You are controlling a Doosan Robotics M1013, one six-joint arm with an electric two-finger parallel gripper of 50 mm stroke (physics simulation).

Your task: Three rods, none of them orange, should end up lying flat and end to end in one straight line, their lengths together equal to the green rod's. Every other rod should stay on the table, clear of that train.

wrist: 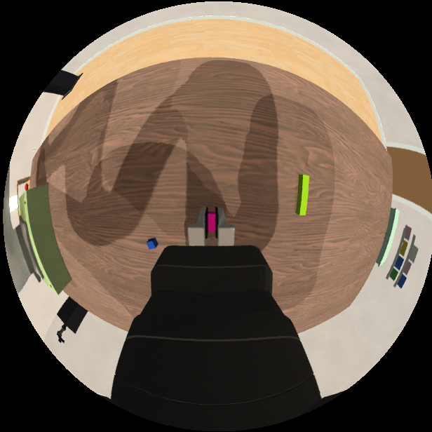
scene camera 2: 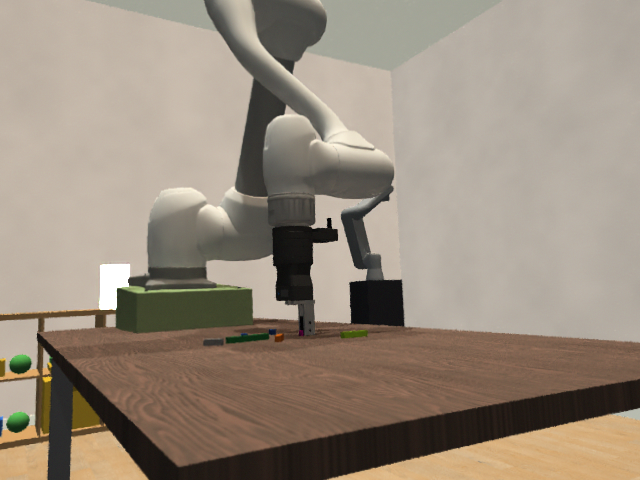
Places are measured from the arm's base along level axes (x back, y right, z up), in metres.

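Pixels of known places: gripper, fingertip midpoint: (scene camera 2: 306,334); arm's base, origin of the base link: (scene camera 2: 177,287).
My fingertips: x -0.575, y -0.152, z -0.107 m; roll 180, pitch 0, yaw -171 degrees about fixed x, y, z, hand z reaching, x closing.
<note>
For each thing: its top centre in the pictures, then the offset to it from my fingertips. Level surfaces: height alone.
- magenta rod, middle of its top: (scene camera 2: 304,329) dx -0.001, dy +0.004, dz +0.010 m
- lime rod, middle of its top: (scene camera 2: 354,331) dx -0.106, dy -0.046, dz +0.009 m
- dark green rod, middle of its top: (scene camera 2: 248,335) dx -0.034, dy +0.123, dz +0.009 m
- grey rod, middle of its top: (scene camera 2: 213,339) dx -0.058, dy +0.187, dz +0.009 m
- orange rod, middle of its top: (scene camera 2: 279,334) dx -0.070, dy +0.079, dz +0.009 m
- short blue rod, middle of its top: (scene camera 2: 272,329) dx +0.070, dy +0.045, dz +0.009 m
- blue piece, middle of its top: (scene camera 2: 243,333) dx +0.010, dy +0.118, dz +0.009 m
- brown wooden table, its level: dz -0.001 m
My gripper (scene camera 2: 303,332) (wrist: 211,216) is shut on the magenta rod (scene camera 2: 301,333) (wrist: 212,220), with its fingertips low at the table top. A lime rod (scene camera 2: 354,334) (wrist: 303,195) lies flat, apart from the gripper, on the right in both views. The dark green rod (scene camera 2: 247,338) lies left of the gripper in the scene view. A grey rod (scene camera 2: 212,342) lies near its left end, and an orange rod (scene camera 2: 279,337) near its right end. One short blue rod (scene camera 2: 272,331) lies behind the orange one; another blue piece (scene camera 2: 244,334) is partly hidden behind the green rod. A blue rod (wrist: 152,243) shows in the wrist view.
The brown wooden table (scene camera 2: 310,392) (wrist: 300,130) carries the rods. The arm's green base block (scene camera 2: 186,308) (wrist: 47,240) stands at the table's back left in the scene view. A black pedestal (scene camera 2: 376,302) with a small grey arm stands behind the table.
</note>
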